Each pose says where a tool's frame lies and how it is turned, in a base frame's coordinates. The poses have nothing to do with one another.
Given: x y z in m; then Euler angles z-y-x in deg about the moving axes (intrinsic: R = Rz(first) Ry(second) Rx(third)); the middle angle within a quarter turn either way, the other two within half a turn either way.
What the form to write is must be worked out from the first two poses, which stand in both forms.
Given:
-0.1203 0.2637 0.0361 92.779 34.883 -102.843
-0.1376 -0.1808 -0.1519 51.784 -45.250 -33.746
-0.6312 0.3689 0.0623 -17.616 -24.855 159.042
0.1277 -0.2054 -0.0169 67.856 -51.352 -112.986
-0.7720 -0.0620 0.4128 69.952 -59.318 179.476
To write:
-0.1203 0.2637 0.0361 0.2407 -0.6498 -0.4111 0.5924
-0.1376 -0.1808 -0.1519 0.8434 -0.0803 -0.4482 0.2853
-0.6312 0.3689 0.0623 0.2079 0.9430 -0.1857 0.1819
0.1277 -0.2054 -0.0169 0.6145 -0.4900 -0.6179 -0.0221
-0.7720 -0.0620 0.4128 0.2804 -0.7133 -0.4963 -0.4077

